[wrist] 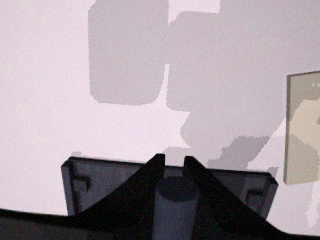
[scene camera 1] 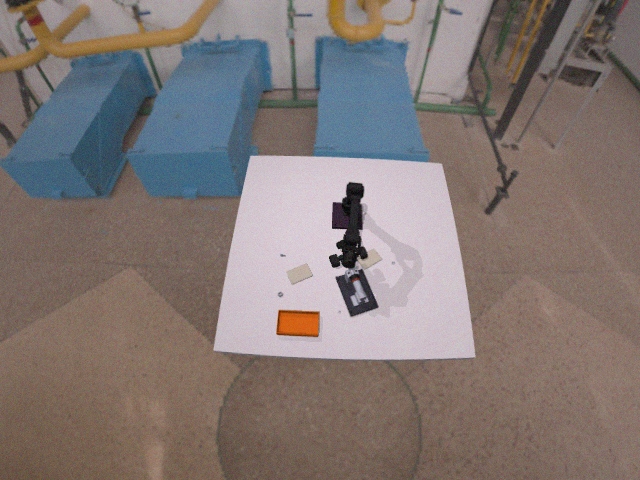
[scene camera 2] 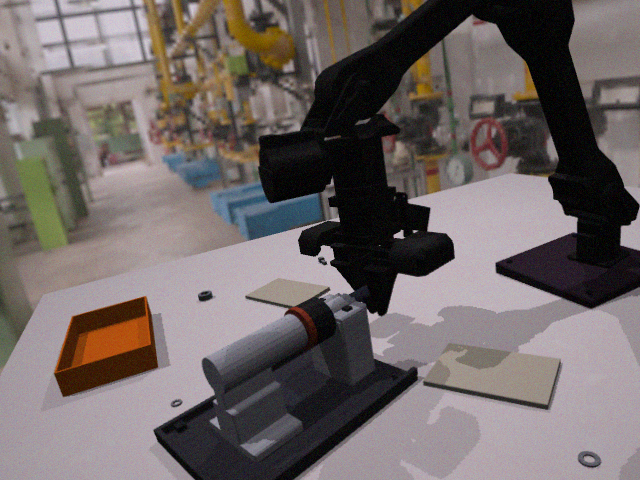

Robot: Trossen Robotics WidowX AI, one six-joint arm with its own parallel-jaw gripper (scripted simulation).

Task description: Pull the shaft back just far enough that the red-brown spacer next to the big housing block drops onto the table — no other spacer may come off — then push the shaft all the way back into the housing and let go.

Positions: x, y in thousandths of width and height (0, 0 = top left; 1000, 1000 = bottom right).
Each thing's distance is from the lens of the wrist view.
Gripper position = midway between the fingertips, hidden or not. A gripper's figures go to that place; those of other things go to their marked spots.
my gripper (wrist: 545, 681): 11 cm
grey housing block (wrist: 270, 756): 17 cm
